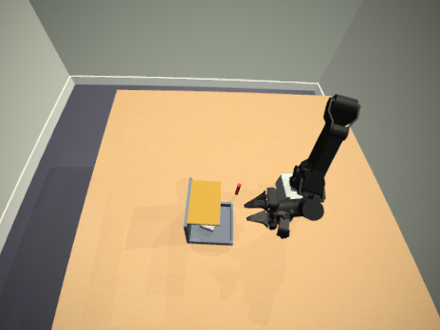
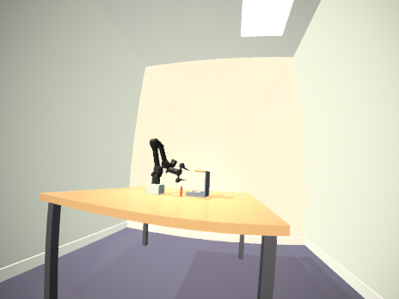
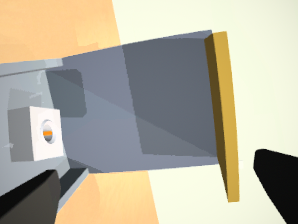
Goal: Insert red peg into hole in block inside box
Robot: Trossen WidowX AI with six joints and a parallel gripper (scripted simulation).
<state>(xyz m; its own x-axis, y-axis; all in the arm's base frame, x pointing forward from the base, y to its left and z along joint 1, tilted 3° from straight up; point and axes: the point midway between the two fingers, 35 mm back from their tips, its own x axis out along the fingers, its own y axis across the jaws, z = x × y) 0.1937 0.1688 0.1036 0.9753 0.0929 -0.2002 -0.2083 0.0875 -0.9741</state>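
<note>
The red peg lies 10 mm ahead of my gripper tip, 150 mm to the right of it and 130 mm below it. Round my gripper tip: grey back wall: 180 mm ahead, 10 mm to the right, 60 mm below; then roof: 130 mm ahead, 10 mm to the right, 40 mm above.
</note>
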